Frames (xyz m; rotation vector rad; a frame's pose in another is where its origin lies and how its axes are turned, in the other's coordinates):
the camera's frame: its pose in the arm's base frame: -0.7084 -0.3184 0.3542 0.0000 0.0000 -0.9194
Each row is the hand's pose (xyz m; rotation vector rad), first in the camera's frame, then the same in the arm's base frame.
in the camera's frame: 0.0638 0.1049 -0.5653 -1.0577 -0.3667 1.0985
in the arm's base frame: -0.5863 -0.3055 -0.2111 -1.0519 0.1332 0.2718
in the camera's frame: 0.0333 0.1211 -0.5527 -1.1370 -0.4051 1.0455
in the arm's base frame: -0.5919 -0.2715 -0.1985 -1.1393 0.1344 0.2345
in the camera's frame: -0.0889 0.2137 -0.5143 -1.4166 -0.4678 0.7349
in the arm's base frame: -0.5924 -0.1181 -0.1601 -1.4350 0.2033 -0.0137
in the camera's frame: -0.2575 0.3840 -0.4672 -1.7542 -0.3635 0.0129
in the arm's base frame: -0.5592 0.1192 -0.1130 -1.7785 0.4643 -0.6410
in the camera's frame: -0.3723 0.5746 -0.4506 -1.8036 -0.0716 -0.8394
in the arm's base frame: -0.4772 0.3260 -0.0964 -1.8160 0.8110 -1.4602
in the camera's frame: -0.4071 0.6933 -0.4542 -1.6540 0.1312 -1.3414
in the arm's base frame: -0.4039 0.4257 -0.1000 -1.6439 0.9829 -1.9904
